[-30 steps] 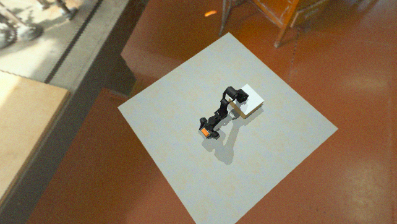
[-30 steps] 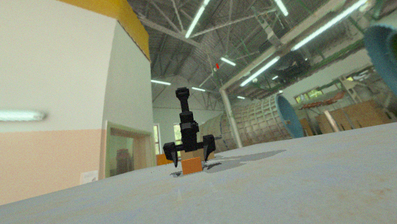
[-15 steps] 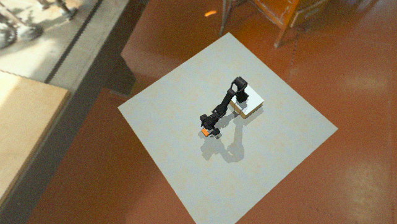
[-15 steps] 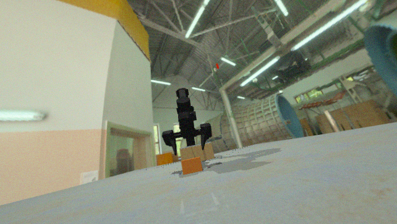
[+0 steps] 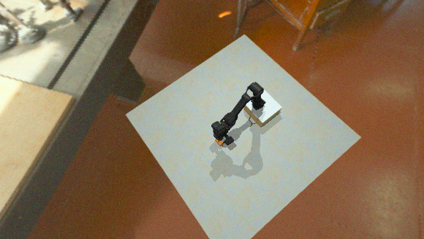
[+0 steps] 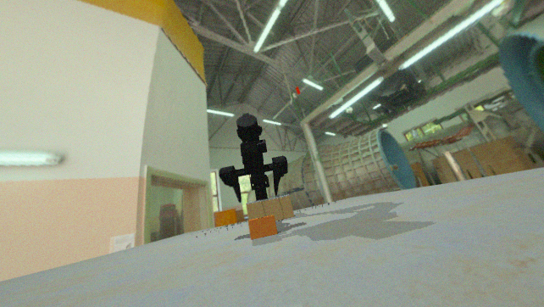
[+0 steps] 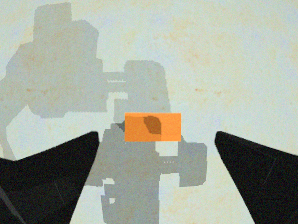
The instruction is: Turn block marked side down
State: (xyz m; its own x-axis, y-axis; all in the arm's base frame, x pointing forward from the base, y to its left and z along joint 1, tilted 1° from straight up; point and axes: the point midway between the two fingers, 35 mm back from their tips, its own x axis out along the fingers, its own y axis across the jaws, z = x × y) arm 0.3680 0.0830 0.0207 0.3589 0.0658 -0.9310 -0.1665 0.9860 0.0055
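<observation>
Right now my gripper tip is 70 mm above the orange block.
</observation>
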